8 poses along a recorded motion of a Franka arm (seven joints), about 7.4 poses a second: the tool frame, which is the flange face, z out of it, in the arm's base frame.
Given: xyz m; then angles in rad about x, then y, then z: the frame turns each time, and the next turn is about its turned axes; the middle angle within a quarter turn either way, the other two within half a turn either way.
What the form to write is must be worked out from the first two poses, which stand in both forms.
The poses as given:
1: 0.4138 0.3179 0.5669 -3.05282 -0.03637 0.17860
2: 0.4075 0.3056 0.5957 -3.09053 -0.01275 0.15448
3: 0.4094 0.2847 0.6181 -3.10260 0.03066 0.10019
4: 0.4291 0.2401 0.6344 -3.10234 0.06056 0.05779
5: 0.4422 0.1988 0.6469 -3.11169 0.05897 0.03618
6: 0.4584 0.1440 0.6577 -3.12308 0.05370 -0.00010
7: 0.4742 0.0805 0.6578 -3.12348 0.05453 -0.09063
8: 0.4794 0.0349 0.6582 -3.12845 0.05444 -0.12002
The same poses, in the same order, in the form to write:
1: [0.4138 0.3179 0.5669], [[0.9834 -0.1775 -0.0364], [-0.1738 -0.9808 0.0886], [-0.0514 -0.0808 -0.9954]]
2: [0.4075 0.3056 0.5957], [[0.9880 -0.1539 -0.0127], [-0.1530 -0.9869 0.0510], [-0.0204 -0.0485 -0.9986]]
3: [0.4094 0.2847 0.6181], [[0.9945 -0.1000 0.0307], [-0.1011 -0.9941 0.0390], [0.0266 -0.0419 -0.9988]]
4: [0.4291 0.2401 0.6344], [[0.9965 -0.0577 0.0605], [-0.0601 -0.9974 0.0392], [0.0581 -0.0427 -0.9974]]
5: [0.4422 0.1988 0.6469], [[0.9976 -0.0361 0.0589], [-0.0379 -0.9988 0.0298], [0.0578 -0.0320 -0.9978]]
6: [0.4584 0.1440 0.6577], [[0.9986 0.0001 0.0537], [-0.0009 -0.9998 0.0185], [0.0537 -0.0185 -0.9984]]
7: [0.4742 0.0805 0.6578], [[0.9944 0.0904 0.0545], [0.0895 -0.9958 0.0181], [0.0559 -0.0131 -0.9983]]
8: [0.4794 0.0349 0.6582], [[0.9913 0.1196 0.0544], [0.1190 -0.9928 0.0131], [0.0556 -0.0065 -0.9984]]
